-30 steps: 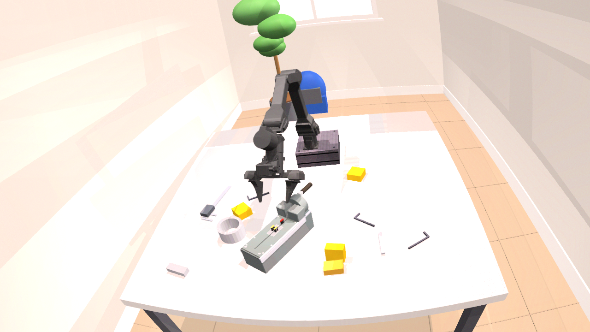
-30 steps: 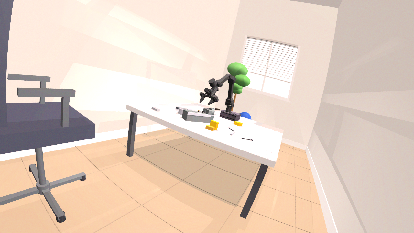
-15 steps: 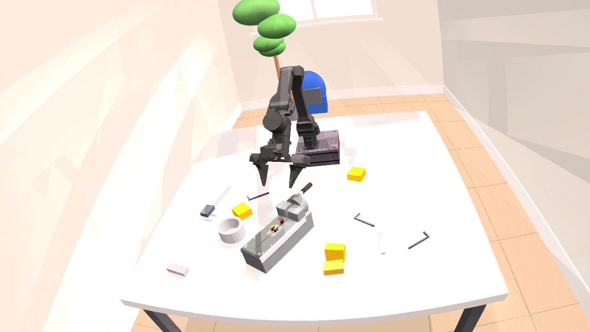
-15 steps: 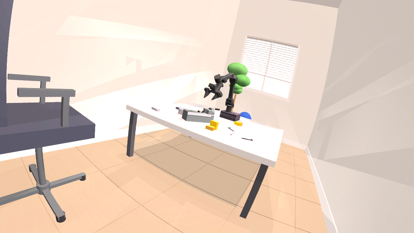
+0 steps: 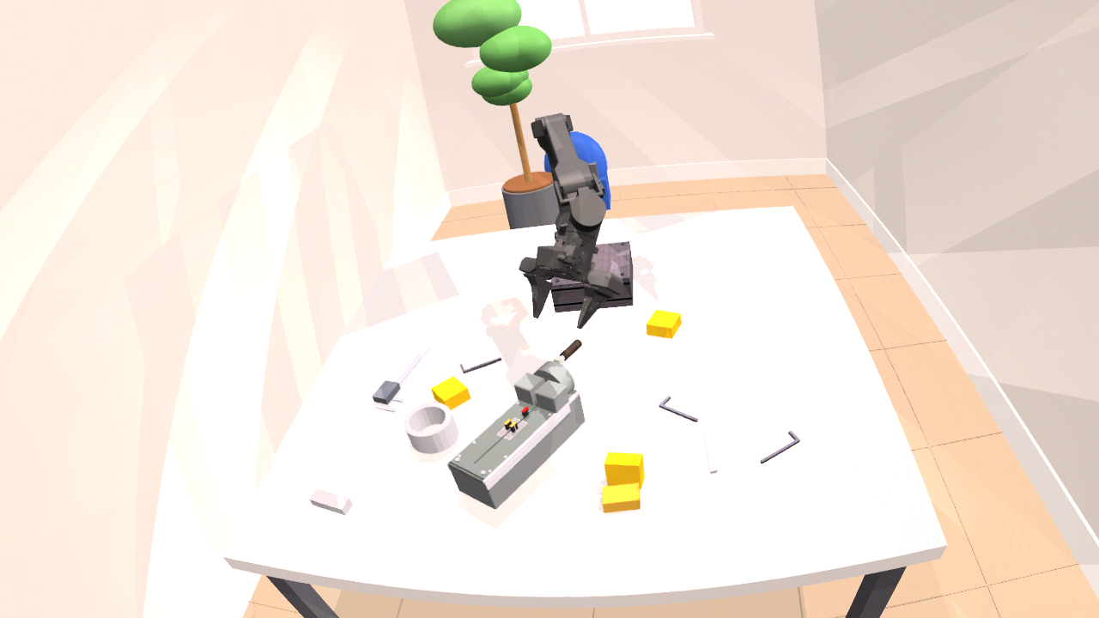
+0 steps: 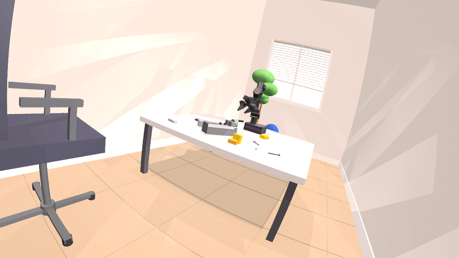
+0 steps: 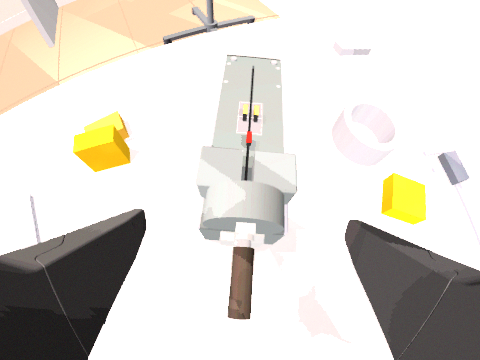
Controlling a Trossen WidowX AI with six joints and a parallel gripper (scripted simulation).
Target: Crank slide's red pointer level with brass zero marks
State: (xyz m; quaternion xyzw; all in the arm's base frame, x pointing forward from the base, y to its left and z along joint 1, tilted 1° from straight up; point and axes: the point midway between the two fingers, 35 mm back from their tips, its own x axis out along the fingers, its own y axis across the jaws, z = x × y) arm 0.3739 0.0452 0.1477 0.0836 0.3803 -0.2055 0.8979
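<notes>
Right now my gripper tip is 2 cm past the brown crank handle, 1 cm to the right of it and 7 cm above it. Round my gripper tip: red pointer 10 cm ahead, 6 cm to the right, 11 cm below.
</notes>
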